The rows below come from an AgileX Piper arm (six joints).
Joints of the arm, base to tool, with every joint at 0 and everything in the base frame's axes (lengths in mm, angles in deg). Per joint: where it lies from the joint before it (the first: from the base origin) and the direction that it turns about. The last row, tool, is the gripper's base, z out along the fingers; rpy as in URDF.
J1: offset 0 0 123 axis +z
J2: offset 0 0 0 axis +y
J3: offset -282.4 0 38.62 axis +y
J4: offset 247.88 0 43.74 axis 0.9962 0 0.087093
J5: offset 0 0 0 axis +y
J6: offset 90.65 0 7.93 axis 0.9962 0 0.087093
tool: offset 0 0 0 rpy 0 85.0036 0
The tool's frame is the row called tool.
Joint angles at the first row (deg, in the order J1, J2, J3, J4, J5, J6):
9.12, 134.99, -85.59, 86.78, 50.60, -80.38
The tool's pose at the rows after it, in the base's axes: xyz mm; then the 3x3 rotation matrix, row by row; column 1 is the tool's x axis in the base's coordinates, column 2 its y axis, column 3 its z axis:
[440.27 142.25 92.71], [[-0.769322 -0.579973 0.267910], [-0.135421 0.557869 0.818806], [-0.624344 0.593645 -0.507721]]
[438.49 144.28 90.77], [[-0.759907 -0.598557 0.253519], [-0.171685 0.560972 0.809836], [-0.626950 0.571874 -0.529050]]
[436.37 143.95 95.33], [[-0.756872 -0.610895 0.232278], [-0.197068 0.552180 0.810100], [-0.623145 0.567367 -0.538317]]
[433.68 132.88 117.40], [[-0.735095 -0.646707 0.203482], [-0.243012 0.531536 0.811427], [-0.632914 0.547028 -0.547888]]
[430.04 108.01 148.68], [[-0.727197 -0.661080 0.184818], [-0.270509 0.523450 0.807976], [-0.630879 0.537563 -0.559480]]
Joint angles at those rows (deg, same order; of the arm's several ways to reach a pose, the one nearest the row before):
9.25, 134.55, -85.59, 83.26, 50.39, -80.38
9.64, 134.55, -85.59, 81.49, 49.85, -80.61
9.60, 133.81, -85.59, 79.36, 50.65, -79.50
8.09, 130.69, -85.59, 74.44, 53.53, -77.42
4.77, 126.25, -85.59, 68.70, 57.97, -73.61

